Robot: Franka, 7 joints.
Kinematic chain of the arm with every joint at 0, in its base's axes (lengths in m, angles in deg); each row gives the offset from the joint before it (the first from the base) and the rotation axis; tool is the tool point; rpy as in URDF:
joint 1: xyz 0 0 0.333 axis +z
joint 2: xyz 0 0 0 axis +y
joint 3: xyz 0 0 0.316 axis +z
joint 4: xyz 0.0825 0 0 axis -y
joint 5: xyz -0.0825 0 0.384 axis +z
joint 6: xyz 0 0 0 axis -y
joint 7: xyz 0.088 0 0 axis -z
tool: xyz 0 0 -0.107 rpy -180 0 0
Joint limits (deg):
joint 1: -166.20..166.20
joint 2: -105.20..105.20
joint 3: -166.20..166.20
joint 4: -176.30..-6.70
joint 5: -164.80..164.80
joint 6: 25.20..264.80
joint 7: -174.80..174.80
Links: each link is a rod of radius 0.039 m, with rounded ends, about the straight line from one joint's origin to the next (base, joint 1, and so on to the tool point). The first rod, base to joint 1, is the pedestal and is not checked.
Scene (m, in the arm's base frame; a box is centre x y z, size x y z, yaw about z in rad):
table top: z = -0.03
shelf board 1: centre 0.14 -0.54 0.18 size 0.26 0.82 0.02 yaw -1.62
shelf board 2: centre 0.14 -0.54 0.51 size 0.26 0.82 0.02 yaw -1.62
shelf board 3: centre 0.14 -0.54 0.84 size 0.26 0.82 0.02 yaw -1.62
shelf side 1: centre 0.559 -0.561 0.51 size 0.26 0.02 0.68 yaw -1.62
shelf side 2: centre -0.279 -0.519 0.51 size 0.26 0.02 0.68 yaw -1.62
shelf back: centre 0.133 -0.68 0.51 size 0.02 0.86 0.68 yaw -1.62
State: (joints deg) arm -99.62 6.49 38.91 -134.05 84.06 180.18 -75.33
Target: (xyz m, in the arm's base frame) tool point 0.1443 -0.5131 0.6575
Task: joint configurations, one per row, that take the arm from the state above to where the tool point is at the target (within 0.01 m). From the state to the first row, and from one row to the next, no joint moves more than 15 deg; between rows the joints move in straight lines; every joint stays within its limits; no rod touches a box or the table.
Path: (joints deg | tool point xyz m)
1: -93.23 -5.16 43.24 -146.97 88.77 186.34 -75.33 | 0.1909 -0.3842 0.3257
2: -86.83 -16.81 47.56 -159.89 93.48 192.50 -75.33 | 0.1760 -0.2998 0.3232
3: -87.84 -27.70 43.83 -153.61 93.04 195.39 -75.33 | 0.1780 -0.3214 0.4312
4: -88.85 -38.59 40.10 -147.34 92.61 198.28 -75.33 | 0.1709 -0.3089 0.5464
5: -89.86 -49.48 36.37 -141.07 92.18 201.17 -75.33 | 0.1568 -0.2594 0.6575
6: -93.96 -36.59 35.70 -131.15 88.12 194.75 -75.33 | 0.1714 -0.3397 0.6691
7: -98.06 -23.70 35.04 -121.23 84.05 188.33 -75.33 | 0.1678 -0.4257 0.6696
8: -102.15 -10.81 34.38 -111.31 79.99 181.91 -75.33 | 0.1444 -0.5131 0.6575

